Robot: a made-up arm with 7 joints. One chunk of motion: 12 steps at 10 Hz.
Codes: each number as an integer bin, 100 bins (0 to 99) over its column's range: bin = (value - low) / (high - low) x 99, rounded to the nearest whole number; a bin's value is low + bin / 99 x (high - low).
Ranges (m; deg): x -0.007..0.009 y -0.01..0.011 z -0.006..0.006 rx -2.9..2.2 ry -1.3..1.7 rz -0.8..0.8
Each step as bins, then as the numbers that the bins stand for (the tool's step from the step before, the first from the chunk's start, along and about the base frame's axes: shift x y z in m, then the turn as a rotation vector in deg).
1 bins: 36 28 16 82 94 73
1 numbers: -0.00118 -0.00406 -0.00406 1.324 1.548 0.380
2 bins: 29 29 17 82 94 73
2 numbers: -0.00231 -0.00385 -0.00394 1.324 1.548 0.380
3 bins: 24 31 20 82 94 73
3 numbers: -0.00312 -0.00342 -0.00358 1.324 1.548 0.380
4 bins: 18 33 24 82 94 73
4 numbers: -0.00409 -0.00300 -0.00309 1.324 1.548 0.380
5 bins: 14 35 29 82 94 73
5 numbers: -0.00474 -0.00258 -0.00248 1.324 1.548 0.380
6 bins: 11 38 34 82 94 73
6 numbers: -0.00522 -0.00194 -0.00188 1.324 1.548 0.380
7 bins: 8 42 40 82 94 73
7 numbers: -0.00571 -0.00109 -0.00115 1.324 1.548 0.380
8 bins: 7 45 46 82 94 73
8 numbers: -0.00587 -0.00045 -0.00042 1.324 1.548 0.380
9 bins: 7 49 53 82 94 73
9 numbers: -0.00587 0.00039 0.00042 1.324 1.548 0.380
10 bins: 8 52 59 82 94 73
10 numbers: -0.00571 0.00103 0.00115 1.324 1.548 0.380
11 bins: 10 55 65 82 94 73
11 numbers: -0.00538 0.00167 0.00188 1.324 1.548 0.380
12 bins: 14 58 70 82 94 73
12 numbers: -0.00474 0.00230 0.00248 1.324 1.548 0.380
